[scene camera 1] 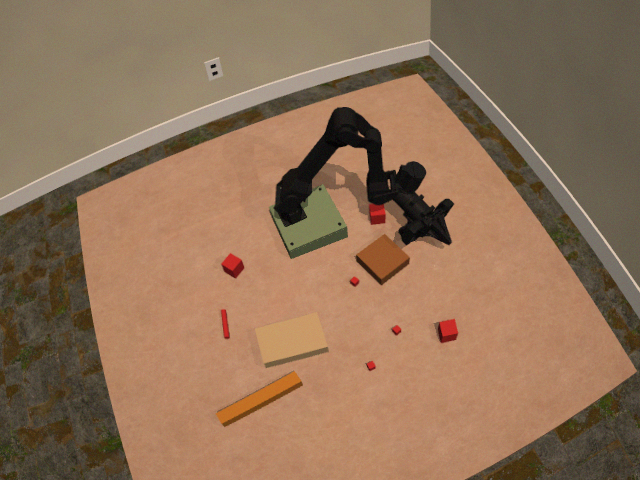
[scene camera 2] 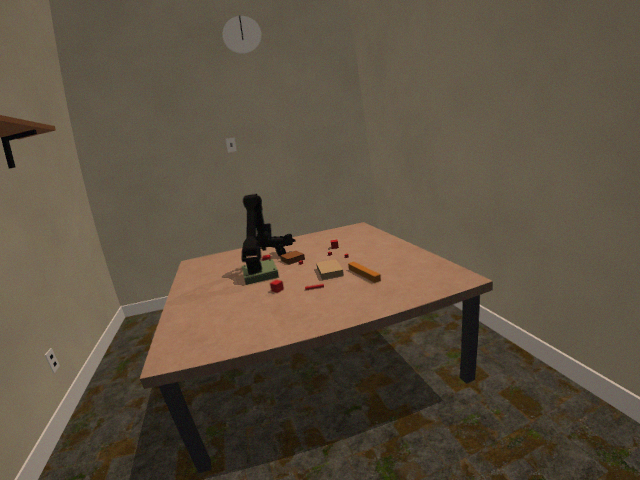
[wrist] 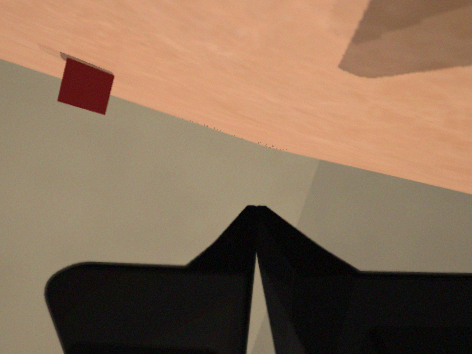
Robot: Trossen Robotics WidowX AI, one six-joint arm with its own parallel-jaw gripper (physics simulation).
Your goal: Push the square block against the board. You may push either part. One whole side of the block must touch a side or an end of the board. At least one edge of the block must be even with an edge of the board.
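Frame: origin at the arm's base, x back, y down, z right, level; millimetres.
Seen in the pictures: gripper, fingertip midpoint: (scene camera 1: 450,243) (scene camera 2: 295,240) (wrist: 255,215); arm's base, link origin: (scene camera 1: 291,214) (scene camera 2: 254,271).
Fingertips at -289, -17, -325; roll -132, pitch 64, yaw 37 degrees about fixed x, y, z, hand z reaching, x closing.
Offsets run from my fingertips to a thing's middle, as dx, dy, dz.
The brown square block {+64, +43, +166} (scene camera 1: 382,257) (scene camera 2: 292,256) lies flat, its corners turned toward the robot base and the table's front in scene camera 1. The tan rectangular board {-45, +43, +467} (scene camera 1: 292,338) (scene camera 2: 329,268) lies flat to its lower left there. A wide gap separates them, and their sides are not parallel. My gripper (scene camera 1: 449,242) (scene camera 2: 293,239) (wrist: 255,215) is shut and empty. Its fingertips are right of the block and a little beyond it in scene camera 1, above the table and apart from the block. The block and board do not show in the wrist view.
A red cube {+199, +39, +114} (scene camera 1: 377,213) stands between the green base (scene camera 1: 315,222) and the wrist. Another red cube {+219, +39, +526} (scene camera 1: 232,265) and a red stick {+72, +52, +604} (scene camera 1: 224,323) lie left. Small red cubes {+42, +51, +258} (scene camera 1: 354,281) {-131, +51, +226} (scene camera 1: 396,329) lie near block and board. An orange bar {-162, +43, +599} (scene camera 1: 259,397) lies below the board.
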